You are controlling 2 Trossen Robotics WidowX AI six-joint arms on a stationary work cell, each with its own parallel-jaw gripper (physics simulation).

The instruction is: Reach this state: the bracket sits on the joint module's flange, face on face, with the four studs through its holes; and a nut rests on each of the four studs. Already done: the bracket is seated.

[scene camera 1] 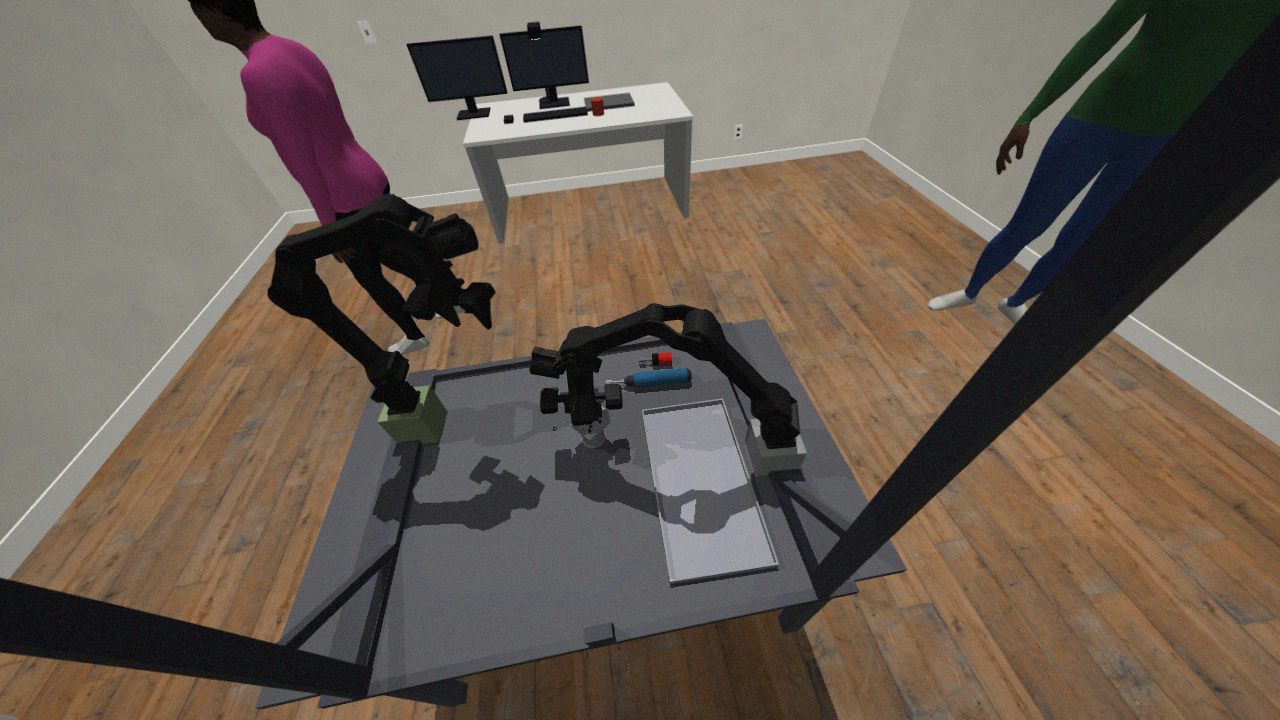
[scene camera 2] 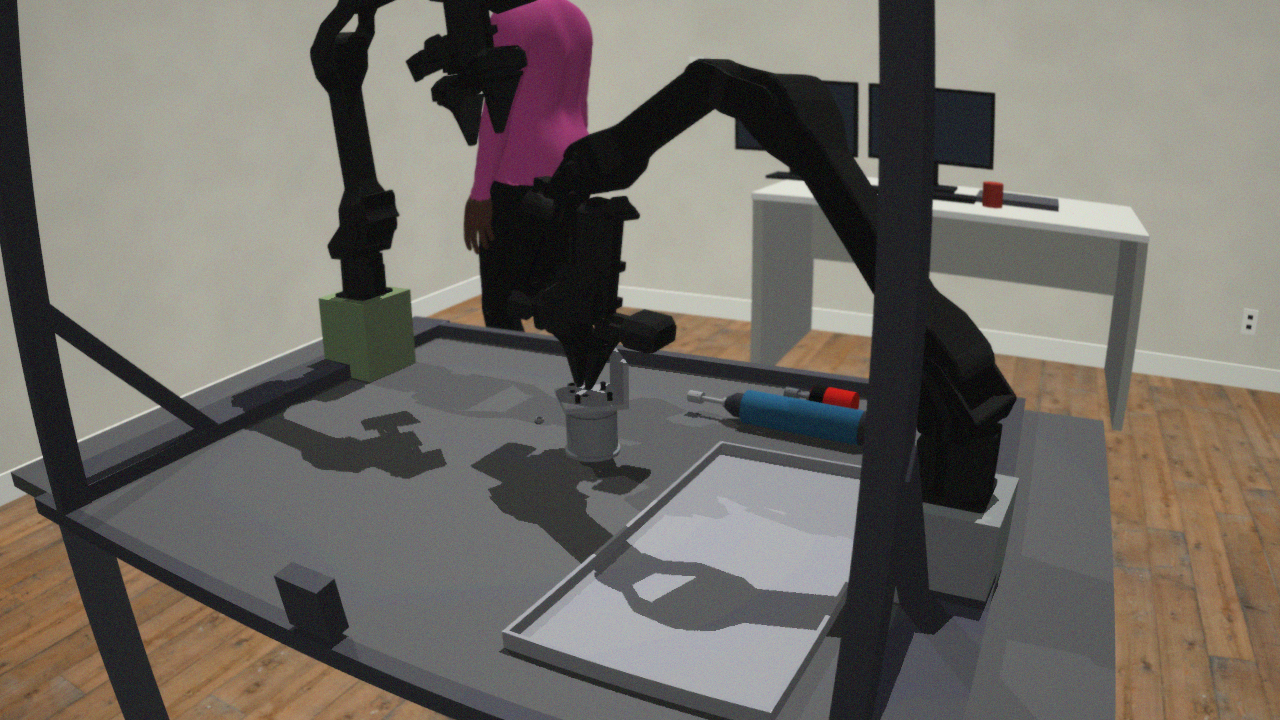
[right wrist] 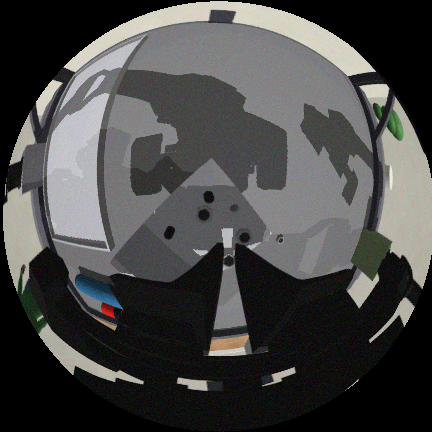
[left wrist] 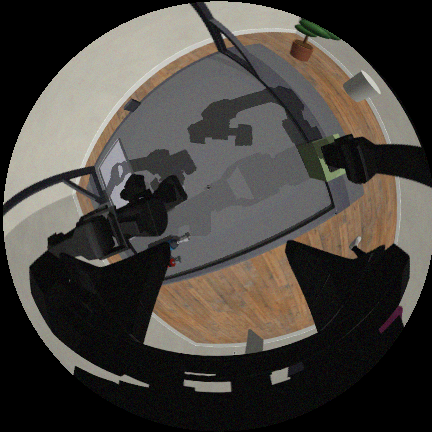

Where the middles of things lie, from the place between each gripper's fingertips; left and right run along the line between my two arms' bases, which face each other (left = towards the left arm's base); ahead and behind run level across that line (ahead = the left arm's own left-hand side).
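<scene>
The l-shaped bracket (right wrist: 147, 254) is 10 mm above my right hand, 10 mm behind it and 20 mm to the right of it. Counting from that same right hand, the blue tool (scene camera 2: 820, 420) is 50 mm below, 180 mm ahead and 140 mm to the right, while the red-handled tool (scene camera 2: 822, 394) is 50 mm below, 260 mm ahead and 150 mm to the right. You'll find the round joint module (scene camera 2: 591, 437) 30 mm below my right hand, 10 mm behind it and 20 mm to the right. Going by its middle, the blue tool is nearer to my right hand than to my left hand.
My left hand is 260 mm above the l-shaped bracket, 40 mm past it and 220 mm to the left of it. From my left hand, the blue tool is 320 mm below, 150 mm ahead and 340 mm to the right, and the round joint module is 300 mm below, 40 mm behind and 220 mm to the right. There's a green block (scene camera 2: 365, 334) too, 270 mm below my left hand, 50 mm behind it and 250 mm to the left.
</scene>
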